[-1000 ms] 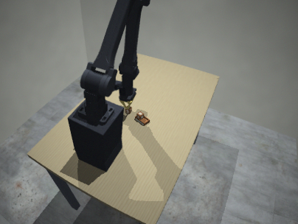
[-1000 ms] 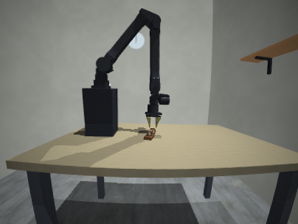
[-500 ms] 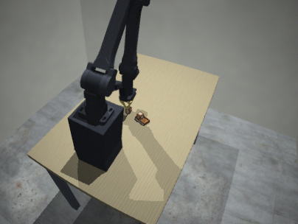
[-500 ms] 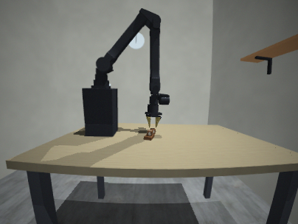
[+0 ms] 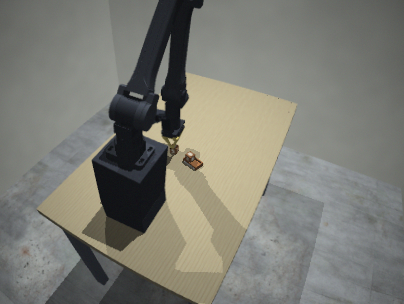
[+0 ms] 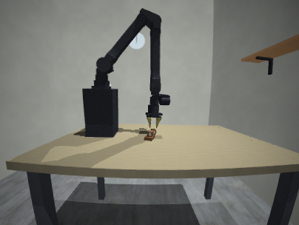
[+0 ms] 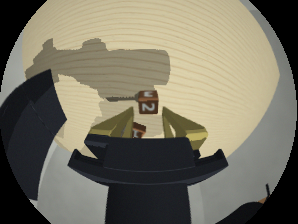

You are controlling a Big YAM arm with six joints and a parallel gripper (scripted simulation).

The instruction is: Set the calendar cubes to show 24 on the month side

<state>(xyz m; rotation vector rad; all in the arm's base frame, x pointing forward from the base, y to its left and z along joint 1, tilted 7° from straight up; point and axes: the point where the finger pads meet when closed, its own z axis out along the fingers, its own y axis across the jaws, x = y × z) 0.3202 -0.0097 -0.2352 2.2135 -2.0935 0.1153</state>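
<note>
The brown digit cube is 30 mm below my hand. From my hand the other things lie so: brown tray: 100 mm to the right, 40 mm below, 40 mm behind.
</note>
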